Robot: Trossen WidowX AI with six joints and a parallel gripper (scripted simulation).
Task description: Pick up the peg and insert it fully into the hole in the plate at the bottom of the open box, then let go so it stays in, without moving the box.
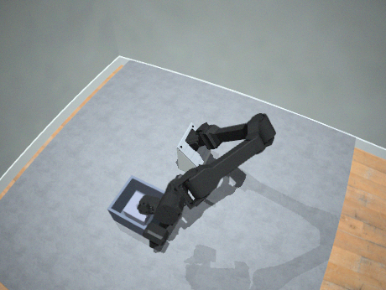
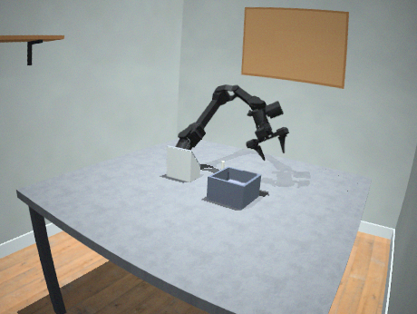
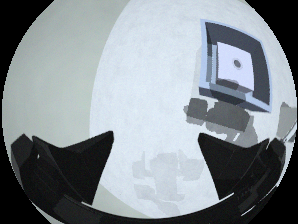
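The pale peg lies 240 mm behind my hand, 150 mm below it and 40 mm to the left of it. The rest, counted from my hand: blue-grey box: 170 mm below, 140 mm to the right, 100 mm behind.
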